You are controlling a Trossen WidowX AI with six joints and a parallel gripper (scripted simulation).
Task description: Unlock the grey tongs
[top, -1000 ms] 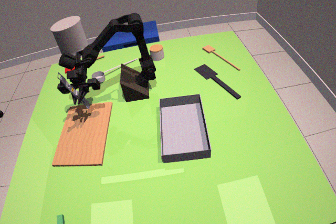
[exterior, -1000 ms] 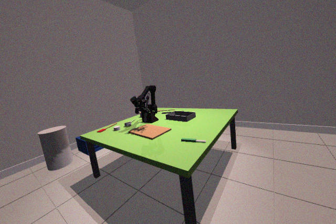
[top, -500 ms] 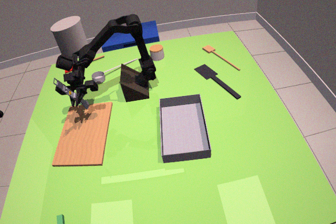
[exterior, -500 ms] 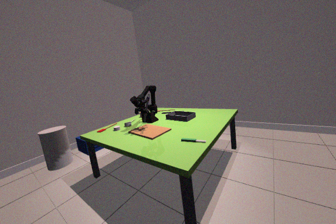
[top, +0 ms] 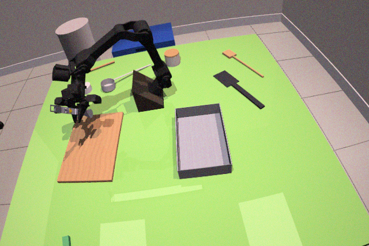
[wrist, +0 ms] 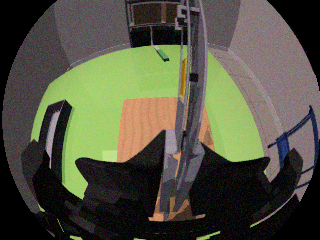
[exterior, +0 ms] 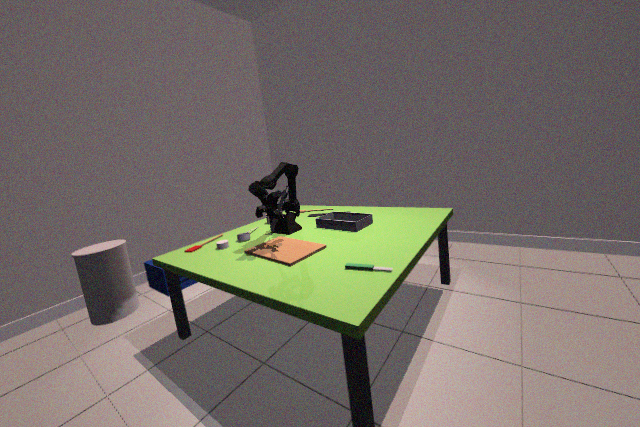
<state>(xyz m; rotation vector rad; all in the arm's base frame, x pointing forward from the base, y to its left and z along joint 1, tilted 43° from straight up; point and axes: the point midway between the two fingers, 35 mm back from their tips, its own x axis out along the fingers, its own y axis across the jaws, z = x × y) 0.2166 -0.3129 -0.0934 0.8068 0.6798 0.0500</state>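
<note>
Now: gripper tip 15 cm above the wooden board and 1 cm past it. Round my gripper tip: dark roasting tin (45 cm to the left, 13 cm below, 7 cm ahead); then wood-topped pot (51 cm behind, 41 cm to the left, 13 cm below); then red-handled tool (60 cm behind, 16 cm below, 10 cm to the right).
</note>
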